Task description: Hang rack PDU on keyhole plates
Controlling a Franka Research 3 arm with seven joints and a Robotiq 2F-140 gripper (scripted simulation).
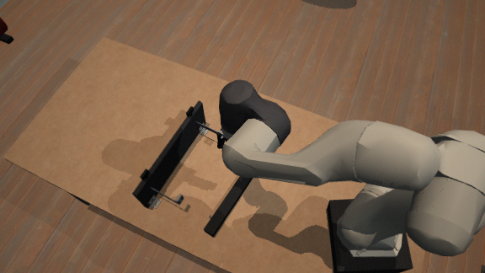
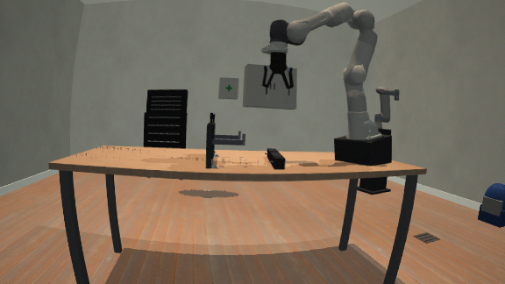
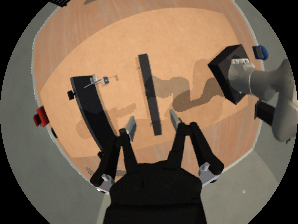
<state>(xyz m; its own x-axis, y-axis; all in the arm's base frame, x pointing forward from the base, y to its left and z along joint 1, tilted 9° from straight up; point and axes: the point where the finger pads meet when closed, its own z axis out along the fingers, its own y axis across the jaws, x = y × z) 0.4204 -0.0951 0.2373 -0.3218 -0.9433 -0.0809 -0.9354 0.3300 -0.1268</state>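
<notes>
Now: hand 20 mm short of the rack PDU and 280 mm above it. From my hand the other things lie so: black upright board (290 mm ahead, 60 mm to the right, 220 mm below).
</notes>
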